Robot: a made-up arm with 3 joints. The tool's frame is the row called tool.
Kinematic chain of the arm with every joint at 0, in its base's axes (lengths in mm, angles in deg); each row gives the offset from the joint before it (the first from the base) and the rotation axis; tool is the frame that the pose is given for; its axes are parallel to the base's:
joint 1: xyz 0 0 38.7 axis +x
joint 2: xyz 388 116.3 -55.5 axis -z
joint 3: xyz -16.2 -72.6 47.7 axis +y
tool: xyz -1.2 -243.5 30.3
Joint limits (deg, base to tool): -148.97..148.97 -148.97..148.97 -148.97..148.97
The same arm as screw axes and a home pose.
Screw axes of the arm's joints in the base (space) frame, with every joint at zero. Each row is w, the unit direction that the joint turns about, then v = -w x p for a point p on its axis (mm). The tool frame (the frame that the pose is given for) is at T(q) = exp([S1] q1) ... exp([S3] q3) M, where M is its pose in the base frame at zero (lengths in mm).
S1 = (1, 0, 0, 0, 38.7, 0)
S2 = (0, 0, -1, -116.3, 388, 0)
S3 = (0, 1, 0, -30.9, 0, 371.8)
M =
1 0 0 370.6
0 1 0 -199.8
0 0 1 61.2
0 0 0 1
Joint limits (deg, base to tool): -148.97..148.97 -148.97..148.97 -148.97..148.97

